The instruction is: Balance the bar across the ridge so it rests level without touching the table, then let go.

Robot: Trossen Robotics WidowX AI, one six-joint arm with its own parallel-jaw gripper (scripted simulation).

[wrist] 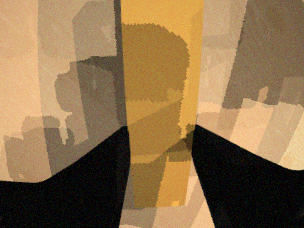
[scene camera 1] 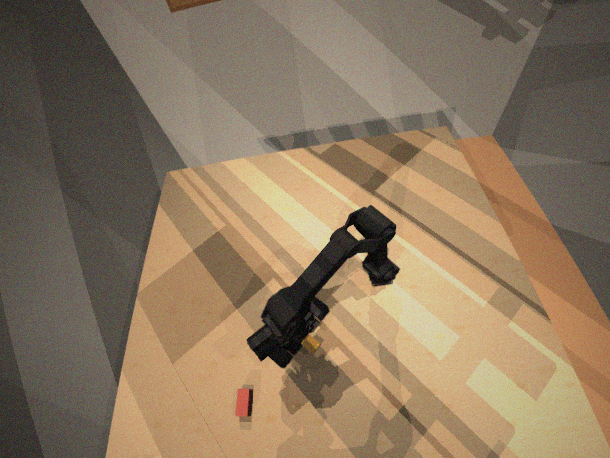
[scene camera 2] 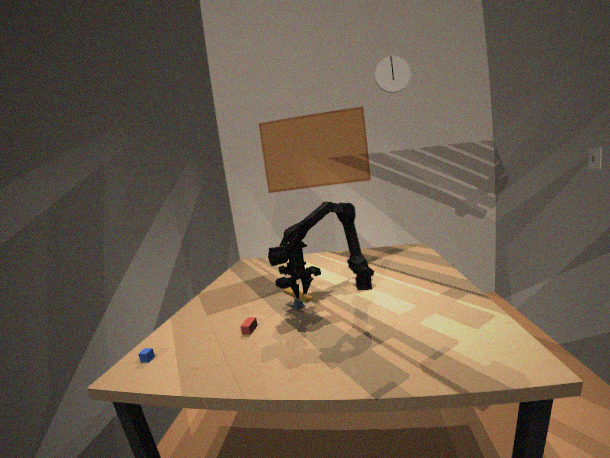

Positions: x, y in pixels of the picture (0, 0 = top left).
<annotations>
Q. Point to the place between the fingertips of my gripper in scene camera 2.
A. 301, 296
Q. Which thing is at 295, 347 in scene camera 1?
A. My gripper.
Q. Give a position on a yellow bar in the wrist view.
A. At 162, 63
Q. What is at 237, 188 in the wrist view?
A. My gripper.
</annotations>
